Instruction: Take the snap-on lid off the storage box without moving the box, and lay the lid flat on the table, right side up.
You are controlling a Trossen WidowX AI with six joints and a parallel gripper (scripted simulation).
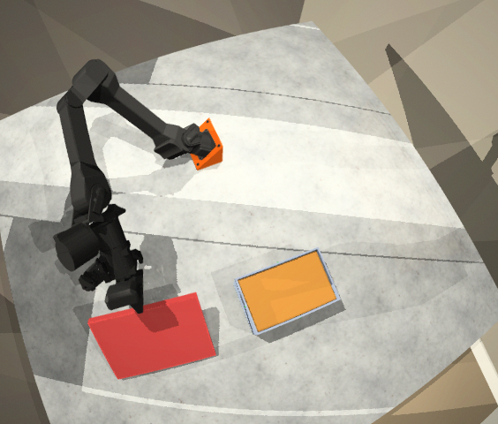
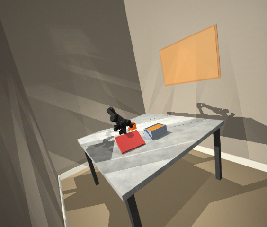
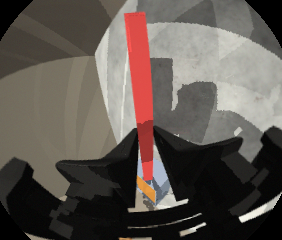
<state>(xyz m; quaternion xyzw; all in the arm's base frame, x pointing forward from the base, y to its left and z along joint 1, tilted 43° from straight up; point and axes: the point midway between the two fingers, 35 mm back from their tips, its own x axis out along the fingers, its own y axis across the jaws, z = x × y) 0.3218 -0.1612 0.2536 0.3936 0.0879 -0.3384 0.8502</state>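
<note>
The red lid is 70 mm ahead of my gripper tip, 50 mm below it and 10 mm to the right of it. Round my gripper tip: grey storage box (300 mm to the left, 90 mm ahead, 70 mm below).
</note>
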